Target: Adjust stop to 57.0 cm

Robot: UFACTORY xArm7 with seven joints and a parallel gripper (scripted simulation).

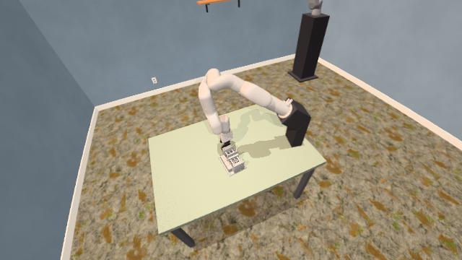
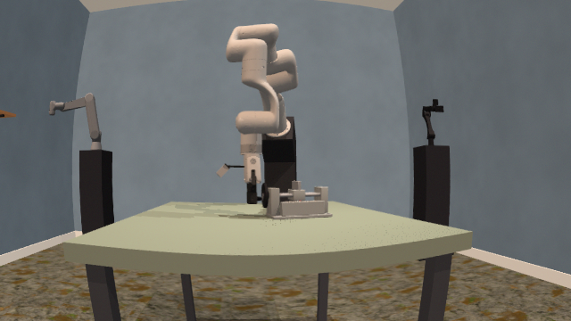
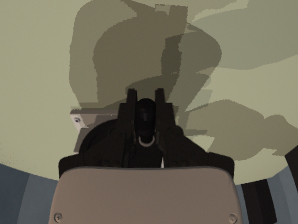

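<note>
Now: the black handwheel 20 mm to the left of my hand. Round my hand: grey stop block: 20 mm ahead, 160 mm to the left, 30 mm above.
</note>
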